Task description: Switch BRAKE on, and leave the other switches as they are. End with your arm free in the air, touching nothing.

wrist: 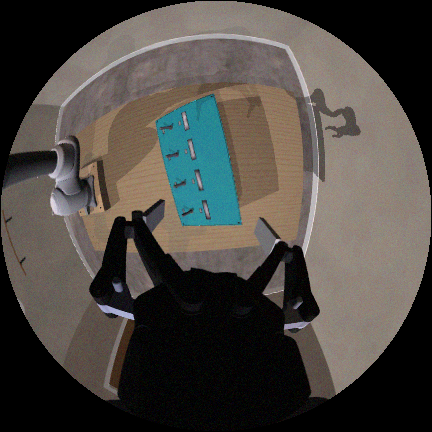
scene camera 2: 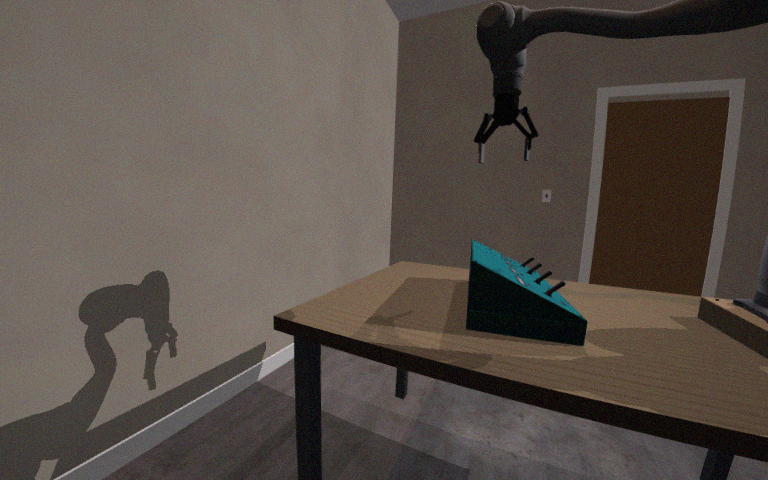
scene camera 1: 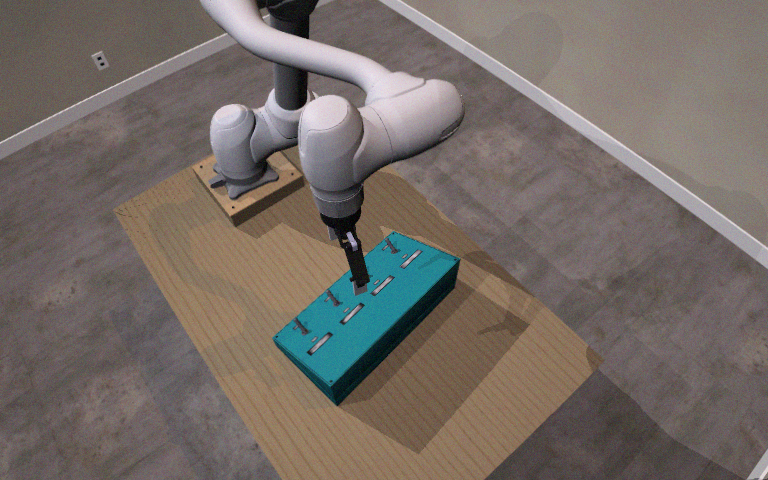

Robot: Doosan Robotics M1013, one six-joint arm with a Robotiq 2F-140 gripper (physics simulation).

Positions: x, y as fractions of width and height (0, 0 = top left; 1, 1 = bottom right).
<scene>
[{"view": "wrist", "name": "my gripper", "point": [0.49, 0.50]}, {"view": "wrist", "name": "teal sloped switch panel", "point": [0.47, 0.38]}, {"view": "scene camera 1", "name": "my gripper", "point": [0.45, 0.55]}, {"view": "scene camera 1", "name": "teal sloped switch panel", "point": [0.45, 0.71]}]
</scene>
